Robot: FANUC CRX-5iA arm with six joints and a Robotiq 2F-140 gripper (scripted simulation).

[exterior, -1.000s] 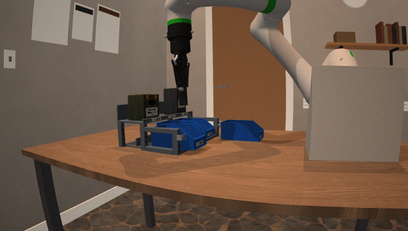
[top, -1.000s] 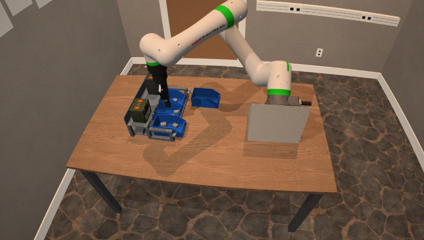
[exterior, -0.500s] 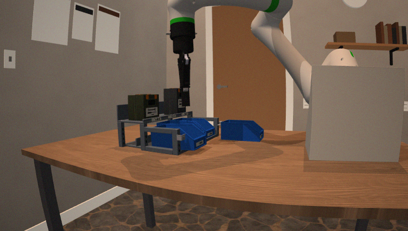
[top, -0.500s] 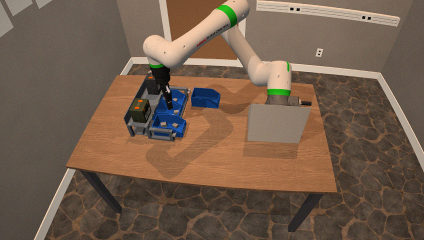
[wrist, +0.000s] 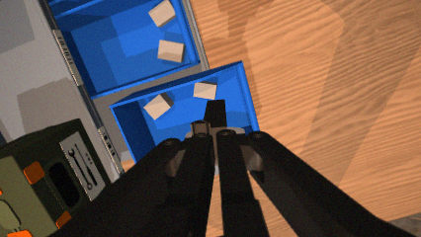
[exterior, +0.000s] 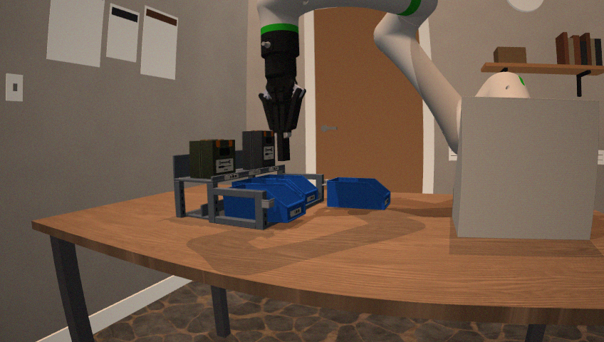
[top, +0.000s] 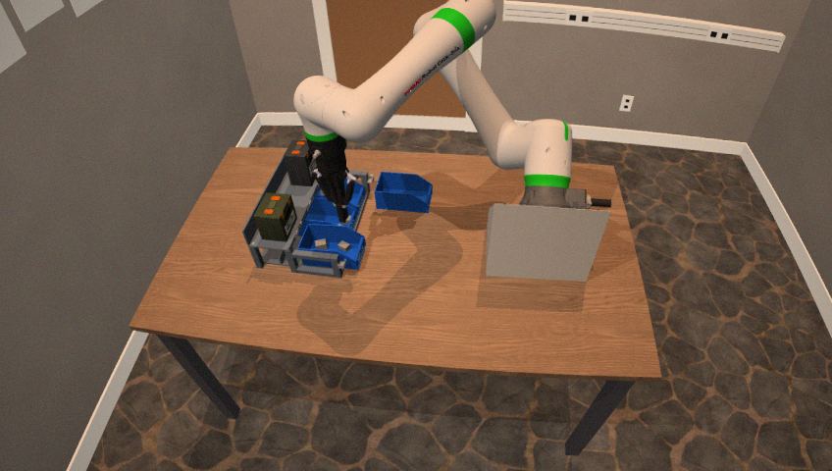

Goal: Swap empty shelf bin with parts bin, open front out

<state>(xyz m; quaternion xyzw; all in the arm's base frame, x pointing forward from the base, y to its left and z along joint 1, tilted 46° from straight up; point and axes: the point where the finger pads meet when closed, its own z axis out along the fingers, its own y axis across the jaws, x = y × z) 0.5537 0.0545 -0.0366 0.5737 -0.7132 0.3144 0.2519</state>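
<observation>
Right now the tan part is 20 mm ahead of my hand, 10 mm to the right of it and 150 mm below it. Round my hand: black box 190 mm ahead, 220 mm to the right, 20 mm below; grey shelf 130 mm ahead, 100 mm to the right, 110 mm below.
</observation>
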